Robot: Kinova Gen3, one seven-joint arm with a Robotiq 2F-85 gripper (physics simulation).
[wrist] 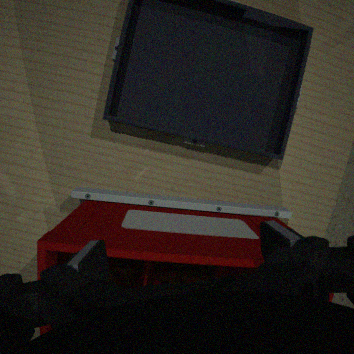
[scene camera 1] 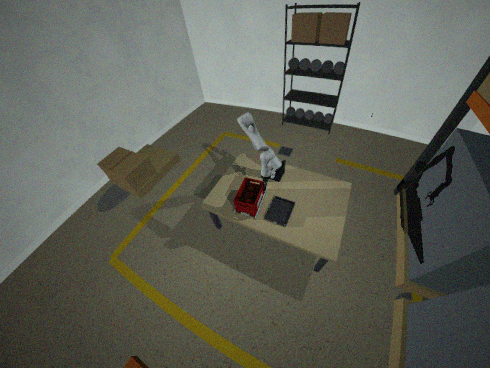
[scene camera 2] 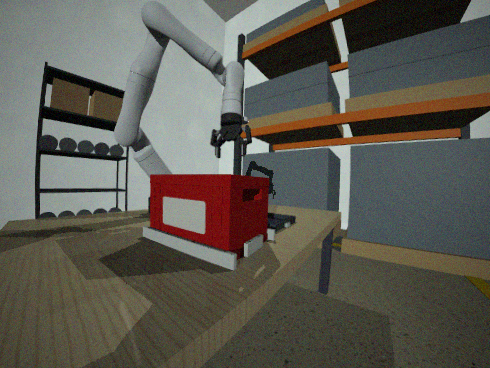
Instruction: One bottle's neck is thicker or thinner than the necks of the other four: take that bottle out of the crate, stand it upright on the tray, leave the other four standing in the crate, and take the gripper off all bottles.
Scene:
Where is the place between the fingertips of my gripper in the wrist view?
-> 183, 247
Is my gripper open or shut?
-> Open.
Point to a dark tray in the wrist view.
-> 233, 80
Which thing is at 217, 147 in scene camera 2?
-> My gripper.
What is my gripper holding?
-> Nothing.

